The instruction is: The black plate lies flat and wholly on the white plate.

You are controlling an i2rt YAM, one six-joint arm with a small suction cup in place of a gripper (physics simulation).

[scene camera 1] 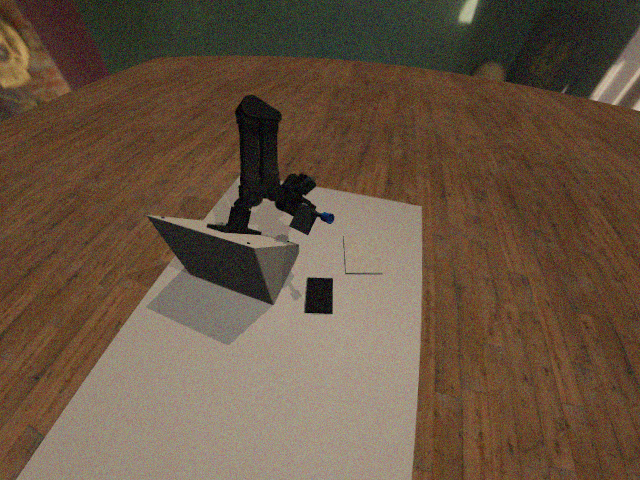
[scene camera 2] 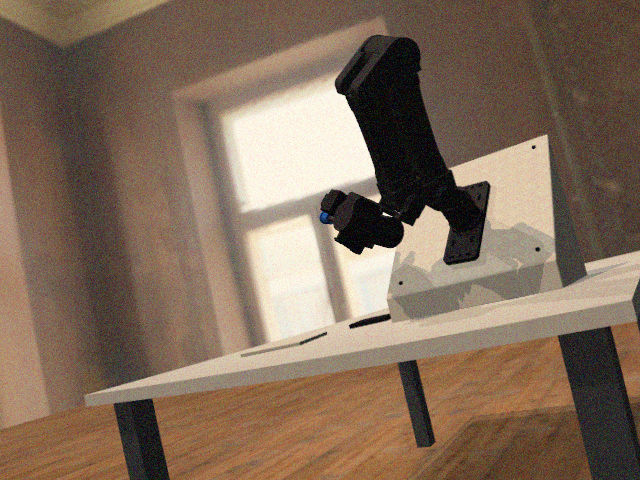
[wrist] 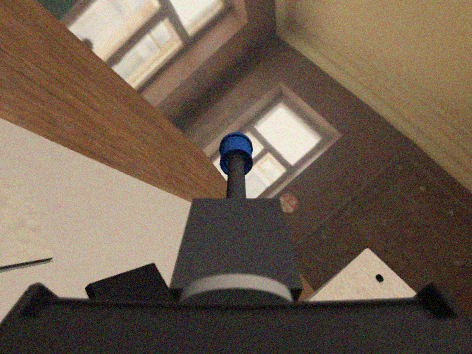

Labels:
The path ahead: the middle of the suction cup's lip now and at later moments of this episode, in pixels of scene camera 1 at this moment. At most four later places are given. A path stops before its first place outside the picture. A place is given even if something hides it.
My suction cup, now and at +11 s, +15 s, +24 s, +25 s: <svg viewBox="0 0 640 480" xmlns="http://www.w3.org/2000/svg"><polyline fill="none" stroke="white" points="328,218 347,190 340,190 338,192 339,192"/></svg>

